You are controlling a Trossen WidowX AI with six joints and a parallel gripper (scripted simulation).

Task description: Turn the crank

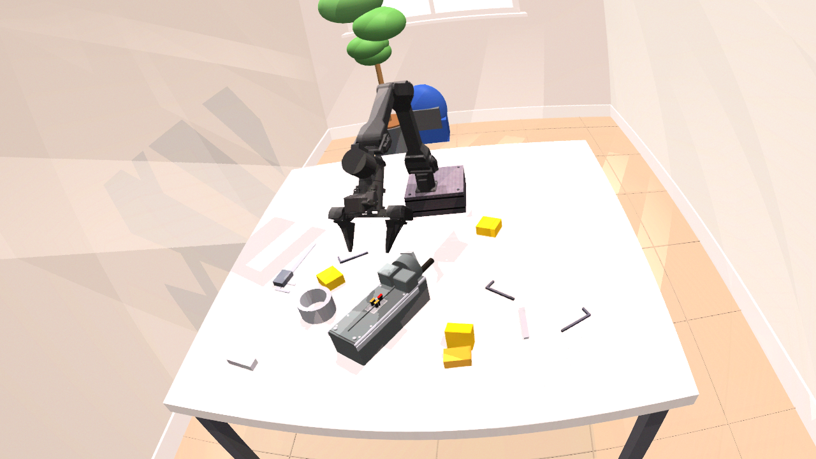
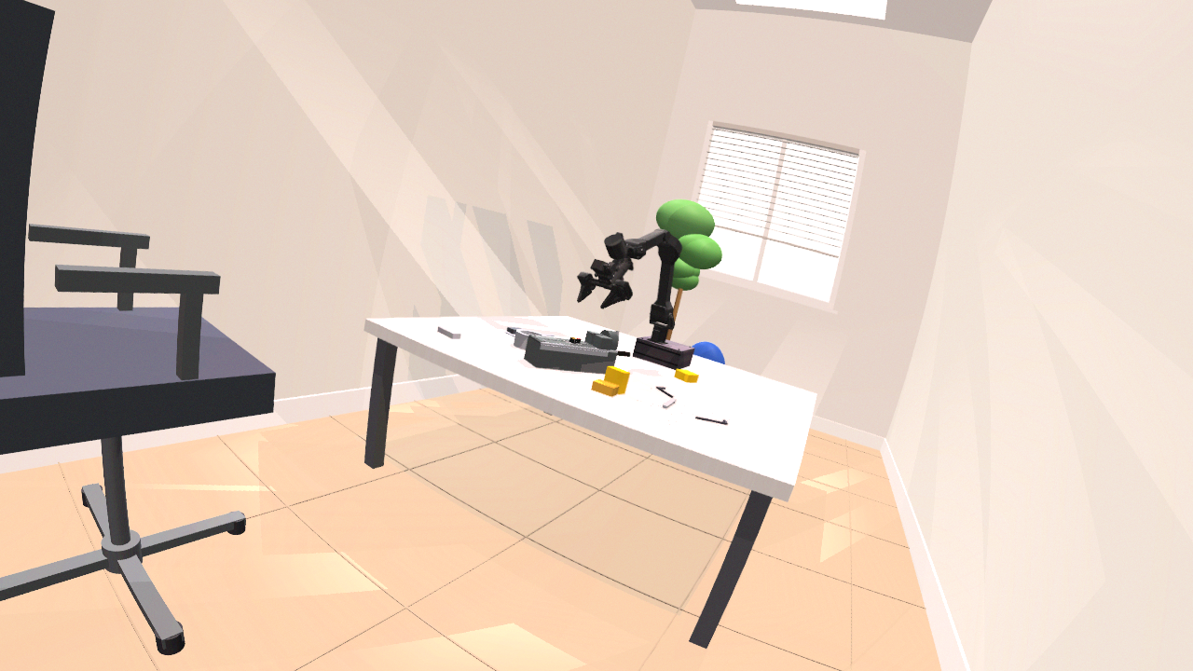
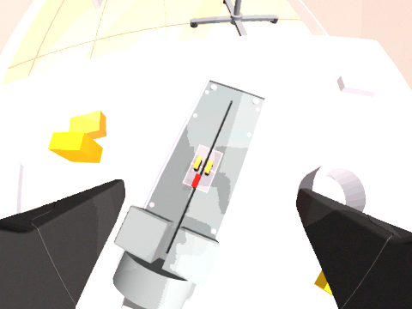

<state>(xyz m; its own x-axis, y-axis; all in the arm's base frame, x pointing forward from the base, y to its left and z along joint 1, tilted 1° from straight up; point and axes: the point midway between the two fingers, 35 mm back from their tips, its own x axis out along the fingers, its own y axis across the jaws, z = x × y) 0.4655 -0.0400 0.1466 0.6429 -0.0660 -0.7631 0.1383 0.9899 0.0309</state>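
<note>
Now: gripper tip 130 mm above the brown crank handle, 110 mm past it and 90 mm to the right of it. Also, from my gripper tip: red pointer 110 mm below, 30 mm ahead, 10 mm to the left.
</note>
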